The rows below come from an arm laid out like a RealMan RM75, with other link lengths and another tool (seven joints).
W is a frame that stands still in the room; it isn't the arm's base.
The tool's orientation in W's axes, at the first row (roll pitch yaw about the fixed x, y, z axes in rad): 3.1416, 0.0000, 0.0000
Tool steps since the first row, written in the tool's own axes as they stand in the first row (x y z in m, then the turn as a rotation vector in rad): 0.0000, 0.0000, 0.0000, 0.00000, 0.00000, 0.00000; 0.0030, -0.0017, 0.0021, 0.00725, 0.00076, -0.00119; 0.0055, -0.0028, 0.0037, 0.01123, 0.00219, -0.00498; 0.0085, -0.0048, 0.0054, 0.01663, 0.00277, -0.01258; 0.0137, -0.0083, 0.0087, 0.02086, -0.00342, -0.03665; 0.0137, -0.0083, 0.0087, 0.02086, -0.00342, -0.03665; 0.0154, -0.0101, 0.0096, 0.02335, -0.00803, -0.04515; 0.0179, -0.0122, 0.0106, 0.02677, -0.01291, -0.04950; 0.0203, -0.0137, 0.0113, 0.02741, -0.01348, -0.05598; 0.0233, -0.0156, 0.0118, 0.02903, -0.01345, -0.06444; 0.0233, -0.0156, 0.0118, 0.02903, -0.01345, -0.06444
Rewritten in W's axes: 0.0000, 0.0000, 0.0000, 0.00000, 0.00000, 0.00000; 0.0030, 0.0017, -0.0021, 0.00725, -0.00076, 0.00119; 0.0055, 0.0028, -0.0037, 0.01123, -0.00219, 0.00498; 0.0085, 0.0048, -0.0054, 0.01663, -0.00277, 0.01258; 0.0137, 0.0083, -0.0087, 0.02086, 0.00342, 0.03665; 0.0137, 0.0083, -0.0087, 0.02086, 0.00342, 0.03665; 0.0154, 0.0101, -0.0096, 0.02335, 0.00803, 0.04515; 0.0179, 0.0122, -0.0106, 0.02677, 0.01291, 0.04950; 0.0203, 0.0137, -0.0113, 0.02741, 0.01348, 0.05598; 0.0233, 0.0156, -0.0118, 0.02903, 0.01345, 0.06444; 0.0233, 0.0156, -0.0118, 0.02903, 0.01345, 0.06444
